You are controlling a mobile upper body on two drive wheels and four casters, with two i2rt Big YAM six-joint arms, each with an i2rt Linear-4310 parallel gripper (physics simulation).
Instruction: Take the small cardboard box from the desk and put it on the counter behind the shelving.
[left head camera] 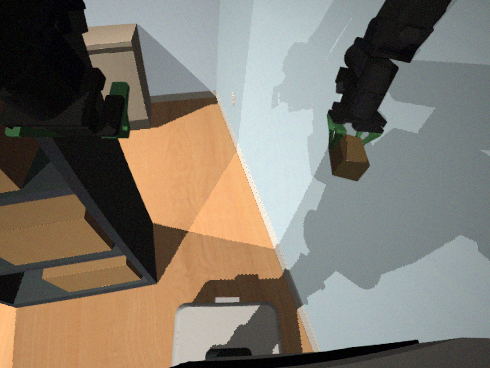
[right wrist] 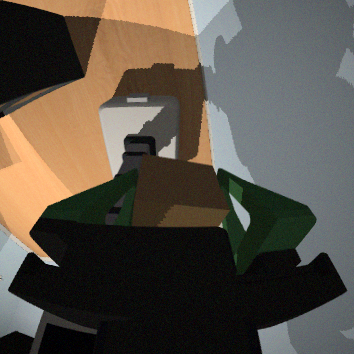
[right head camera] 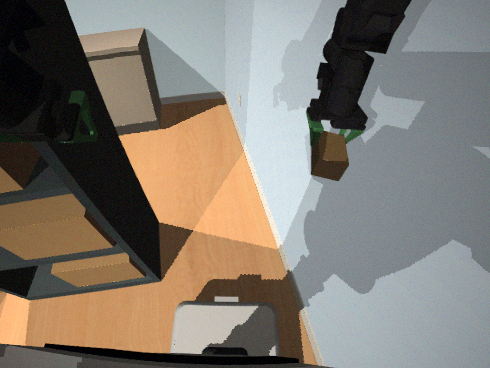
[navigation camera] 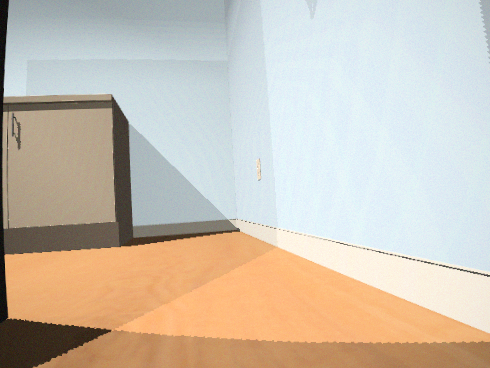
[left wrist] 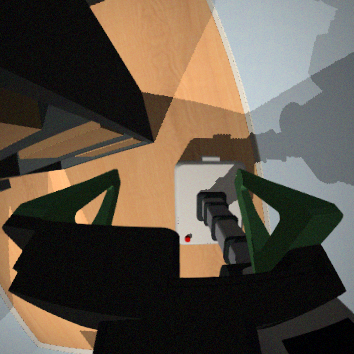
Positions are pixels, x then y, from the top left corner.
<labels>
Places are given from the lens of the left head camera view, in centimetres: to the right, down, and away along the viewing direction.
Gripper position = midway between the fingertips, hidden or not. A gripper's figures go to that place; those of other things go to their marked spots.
my left gripper [left head camera: 96, 133]: -21, -7, 29
my right gripper [left head camera: 342, 148]: 23, -8, 50
small cardboard box [left head camera: 348, 158]: 20, -5, 42
beige counter [left head camera: 115, 49]: -104, -108, 157
The marked spots on the beige counter and the small cardboard box are 198 cm apart.
</labels>
